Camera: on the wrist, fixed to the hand. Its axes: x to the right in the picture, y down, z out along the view.
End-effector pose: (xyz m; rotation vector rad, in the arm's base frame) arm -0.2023 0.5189 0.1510 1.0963 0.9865 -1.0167
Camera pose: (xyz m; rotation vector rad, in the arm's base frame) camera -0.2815 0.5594 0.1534 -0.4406 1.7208 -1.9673
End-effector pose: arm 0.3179 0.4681 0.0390 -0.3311 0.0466 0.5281
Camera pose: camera 0.3317 0.3828 0.0177 -0.5794 -0.5800 -1.0345
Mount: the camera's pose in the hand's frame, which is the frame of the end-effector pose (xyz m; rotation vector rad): -0.0269 -0.0698 -0.0482 -0.4210 -0.2852 -1.6093
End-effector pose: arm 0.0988 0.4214 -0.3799 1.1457 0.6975 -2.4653
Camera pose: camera 0.1112 0.5083 -0.3655 0.1202 -1.4924 1.7694
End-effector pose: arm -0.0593 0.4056 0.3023 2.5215 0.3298 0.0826
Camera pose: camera -0.1068 0.4809 0.3030 1.2347 1.7987 -0.7190
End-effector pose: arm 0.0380 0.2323 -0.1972 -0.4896 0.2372 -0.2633
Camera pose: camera -0.0144 0.1604 -0.1999 -1.0532 -0.4584 -1.7182
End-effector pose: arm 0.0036 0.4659 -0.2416 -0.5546 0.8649 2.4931
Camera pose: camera 0.0730 0.4764 -0.2962 -0.6100 -0.2818 1.1312
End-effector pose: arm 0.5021 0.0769 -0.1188 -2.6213 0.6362 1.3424
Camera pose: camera 0.5537 0.1338 -0.0738 -1.8846 -1.5716 1.0999
